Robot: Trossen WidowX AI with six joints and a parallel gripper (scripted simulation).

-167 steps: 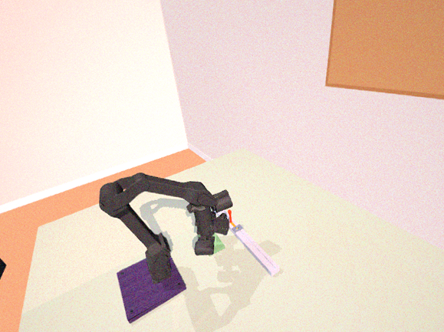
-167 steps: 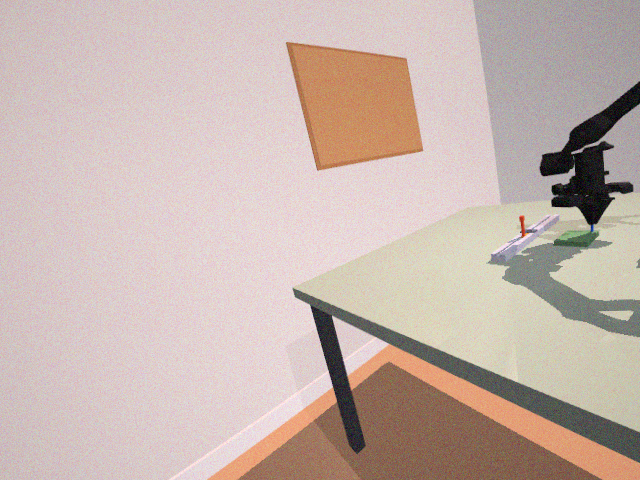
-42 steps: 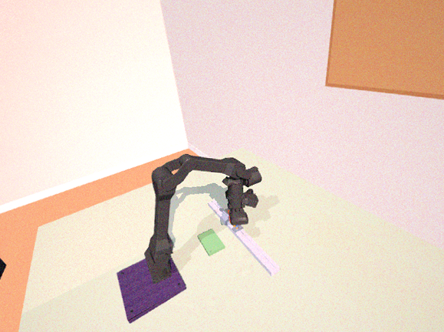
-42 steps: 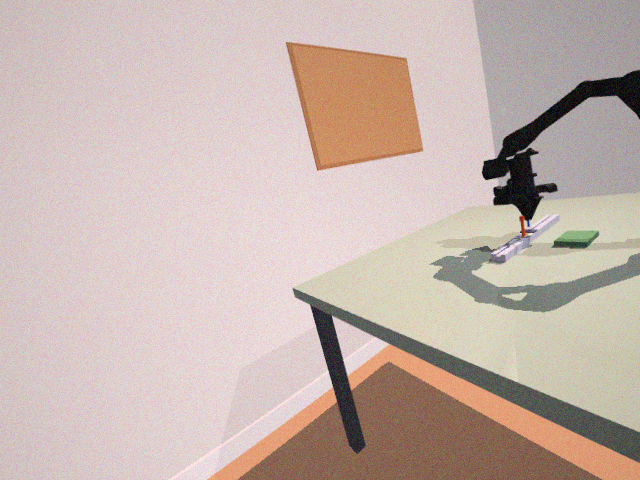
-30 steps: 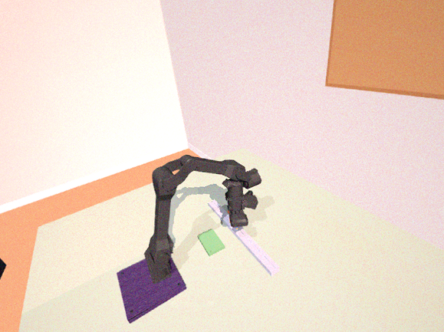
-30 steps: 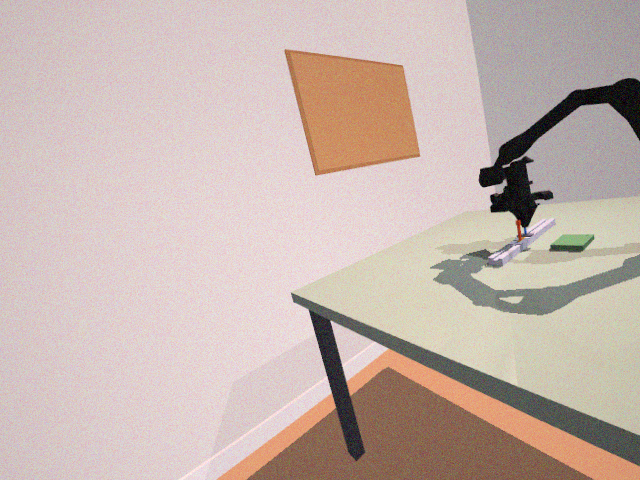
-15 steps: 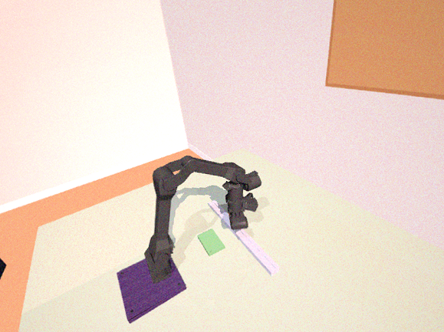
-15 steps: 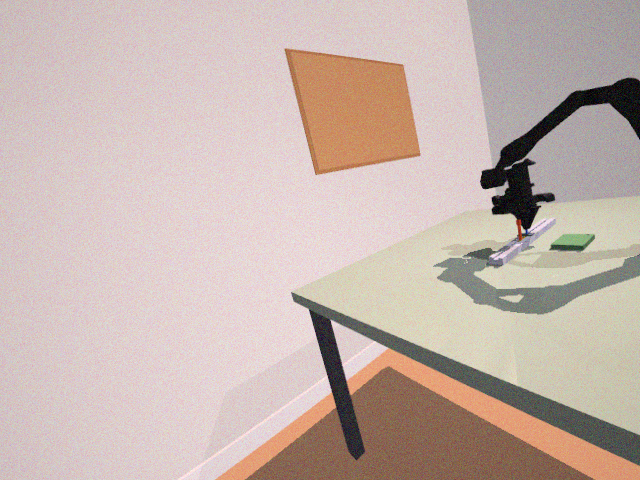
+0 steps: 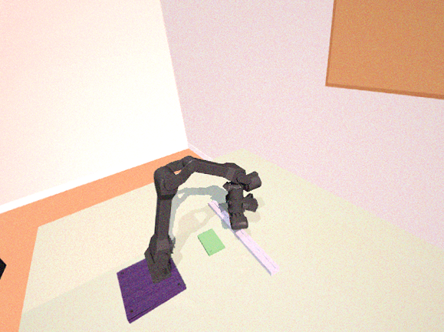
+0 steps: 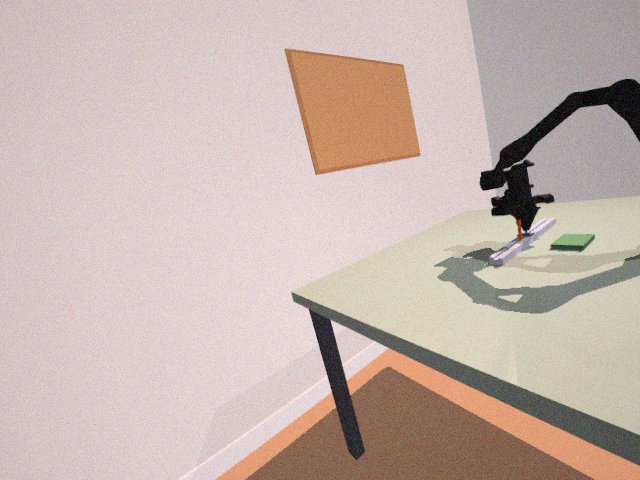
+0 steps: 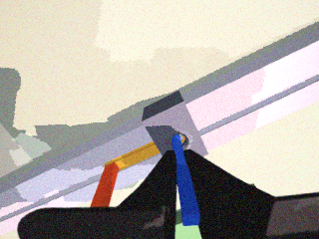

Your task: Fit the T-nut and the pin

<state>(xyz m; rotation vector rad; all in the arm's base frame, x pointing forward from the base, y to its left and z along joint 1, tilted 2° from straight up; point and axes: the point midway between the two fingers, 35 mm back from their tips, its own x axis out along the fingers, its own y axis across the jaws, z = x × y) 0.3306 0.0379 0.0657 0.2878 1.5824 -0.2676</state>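
Now: gripper tip right at the blue pin. The rest, counted from my gripper tip: aluminum rail 1 cm ahead, 2 cm below; green tray 13 cm behind, 2 cm to the right, 3 cm below; brass T-nut 2 cm to the left, 1 cm above.
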